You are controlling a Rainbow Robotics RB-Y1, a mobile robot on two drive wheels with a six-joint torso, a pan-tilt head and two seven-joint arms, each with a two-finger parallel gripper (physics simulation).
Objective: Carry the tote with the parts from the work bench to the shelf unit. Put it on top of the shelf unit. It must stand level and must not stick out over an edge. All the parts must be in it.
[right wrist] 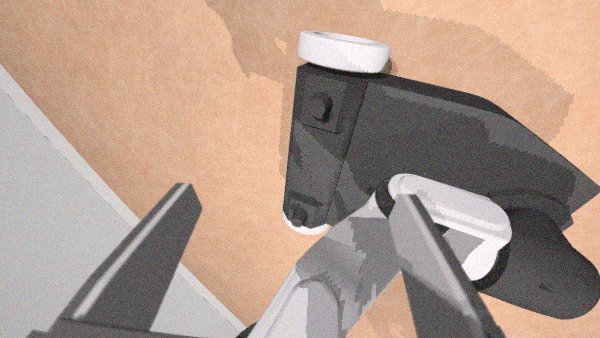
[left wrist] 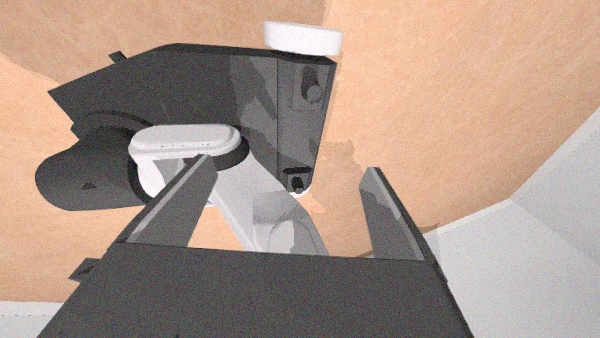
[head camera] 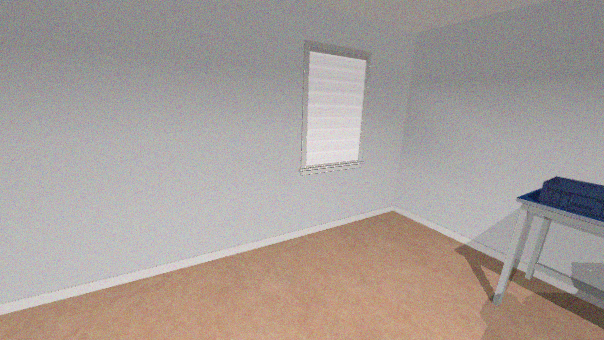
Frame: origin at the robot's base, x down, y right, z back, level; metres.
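Where they show: left gripper, between the fingertips: (left wrist: 289,171); right gripper, between the fingertips: (right wrist: 293,201).
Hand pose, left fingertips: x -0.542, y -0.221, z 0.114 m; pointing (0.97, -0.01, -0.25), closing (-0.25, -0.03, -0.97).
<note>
After its pixels a point has its place.
The work bench (head camera: 514,252) @(z -1.439, x -0.498, y 1.516 m), with a blue top and light grey legs, stands at the right edge of the head view and is partly cut off. A dark blue box-like thing (head camera: 575,194) @(z -1.263, x -1.028, y 1.620 m) lies on its top, also cut off; I cannot tell if it is the tote, and no parts show. The shelf unit does not show in these views. My left gripper (left wrist: 289,171) @(z 0.114, x -0.542, y -0.221 m) is open and empty, with my own base and arm behind its fingers. My right gripper (right wrist: 293,201) @(z 0.072, x -0.550, y 0.246 m) is open and empty too. Neither gripper shows in the head view, where the bench stands.
A window (head camera: 335,107) @(z -2.596, x -1.483, y 0.215 m) is in the wall ahead. The walls meet in a corner left of the bench. A brown floor (head camera: 280,295) @(z -1.439, x -0.001, y -0.227 m) lies in front of the wall (head camera: 150,150) @(z -1.626, x -1.123, y -1.293 m). A grey surface shows under the bench at the right edge.
</note>
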